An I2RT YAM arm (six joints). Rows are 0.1 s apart.
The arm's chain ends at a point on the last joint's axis. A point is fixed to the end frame.
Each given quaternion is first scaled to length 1.
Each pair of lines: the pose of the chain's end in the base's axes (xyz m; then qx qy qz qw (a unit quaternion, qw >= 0)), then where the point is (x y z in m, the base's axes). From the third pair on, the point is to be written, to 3 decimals.
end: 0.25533, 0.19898, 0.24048, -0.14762, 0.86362, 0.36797, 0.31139
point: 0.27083 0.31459 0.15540
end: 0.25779, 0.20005, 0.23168, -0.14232, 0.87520, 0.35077, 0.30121
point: 0.27303 0.31209 0.14191
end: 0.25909, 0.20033, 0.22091, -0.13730, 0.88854, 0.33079, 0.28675
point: 0.273 0.308 0.126
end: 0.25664, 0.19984, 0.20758, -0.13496, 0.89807, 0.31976, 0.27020
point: 0.268 0.305 0.109
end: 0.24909, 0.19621, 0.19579, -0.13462, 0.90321, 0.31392, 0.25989
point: 0.258 0.299 0.095
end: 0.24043, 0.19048, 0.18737, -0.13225, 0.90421, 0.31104, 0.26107
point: 0.250 0.293 0.086
